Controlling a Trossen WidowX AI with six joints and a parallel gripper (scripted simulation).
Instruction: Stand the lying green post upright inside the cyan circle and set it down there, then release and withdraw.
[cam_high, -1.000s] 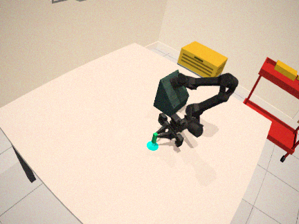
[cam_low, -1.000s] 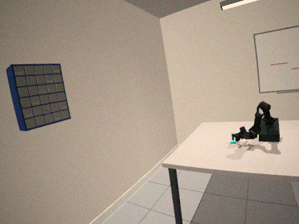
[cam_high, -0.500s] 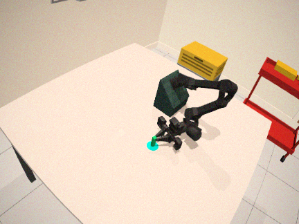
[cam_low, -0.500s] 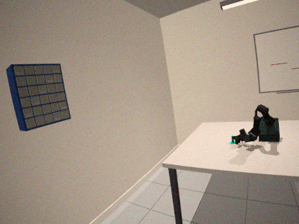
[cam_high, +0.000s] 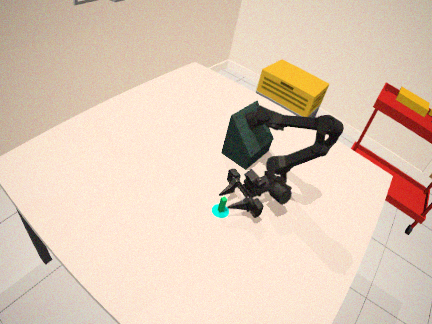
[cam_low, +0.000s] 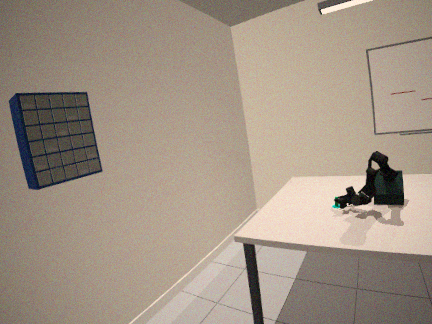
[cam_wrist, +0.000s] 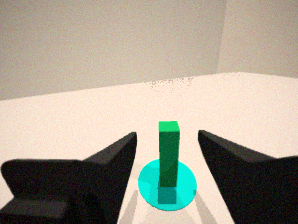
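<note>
The green post lies 20 mm below my gripper tip. Round my gripper tip: cyan circle: 50 mm below.
</note>
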